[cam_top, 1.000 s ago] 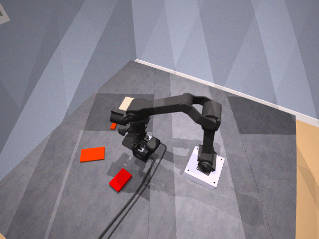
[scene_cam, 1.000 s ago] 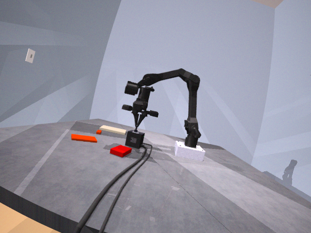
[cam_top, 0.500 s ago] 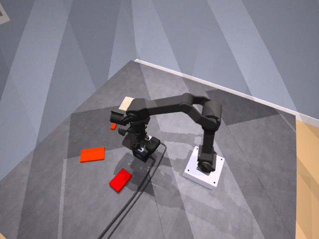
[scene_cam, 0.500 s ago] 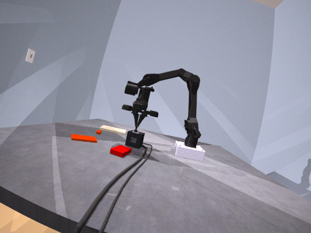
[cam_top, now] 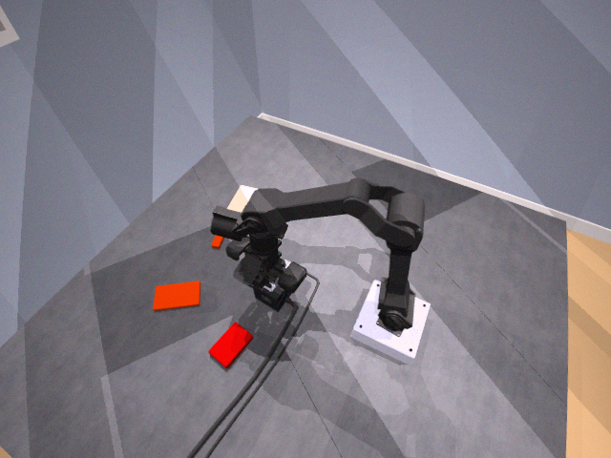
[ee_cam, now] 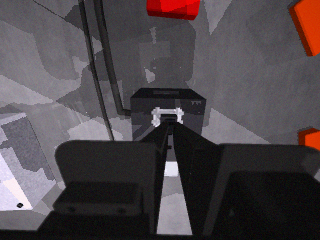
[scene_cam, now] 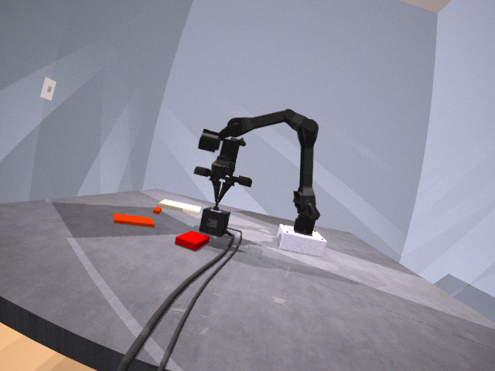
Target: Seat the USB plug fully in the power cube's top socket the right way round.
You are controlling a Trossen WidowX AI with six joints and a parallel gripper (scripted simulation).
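Now: the dark USB plug 20 mm below my gripper tip. Round my gripper tip: pale socket (40 mm below); then orange slab (210 mm ahead, 130 mm to the left, 100 mm below); then red block (150 mm to the left, 100 mm below).
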